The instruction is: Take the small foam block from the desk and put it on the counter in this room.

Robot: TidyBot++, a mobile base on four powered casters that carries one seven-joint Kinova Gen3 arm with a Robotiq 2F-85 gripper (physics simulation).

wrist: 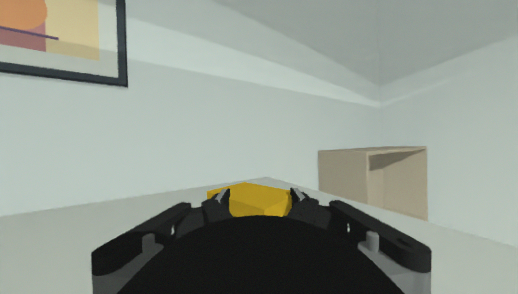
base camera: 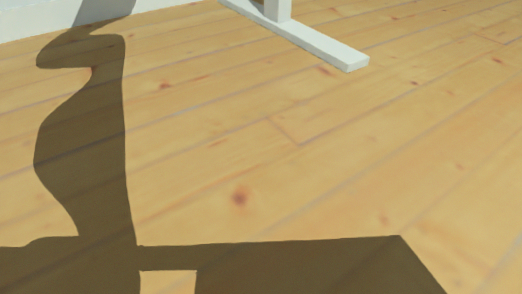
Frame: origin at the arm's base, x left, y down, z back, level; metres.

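Seen in the pictures: gripper, fingertip midpoint: (wrist: pixel 260 197).
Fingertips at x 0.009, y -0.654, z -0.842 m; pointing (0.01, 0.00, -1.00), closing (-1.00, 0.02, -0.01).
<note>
A point is followed by its place in that frame.
The foam block (wrist: pixel 260 196) @(x 0.008, y -0.657, z -0.837 m) is yellow and shows in the wrist view between the fingertips, its lower part hidden by the gripper body. My gripper (wrist: pixel 260 197) @(x 0.009, y -0.654, z -0.842 m) is shut on the foam block, with a finger at its left and right sides. The light grey desk top (wrist: pixel 55 240) @(x 0.370, y -0.554, z -0.940 m) lies below and around the gripper; whether the block touches it is hidden. In the base view, a white desk foot (base camera: pixel 320 44) stands on the floor. The counter does not show in either view.
A beige open-fronted shelf box (wrist: pixel 342 175) @(x -0.421, y -0.533, z -1.524 m) stands beyond the desk's right edge. A framed picture (wrist: pixel 122 45) @(x 0.442, y -1.043, z -1.174 m) hangs on the wall at upper left. In the base view, shadows fall across the wooden floor (base camera: pixel 225 165) @(x 0.042, y 0.396, z -0.434 m), and a white wall base (base camera: pixel 30 22) @(x 0.687, y 0.355, z -1.036 m) runs at upper left.
</note>
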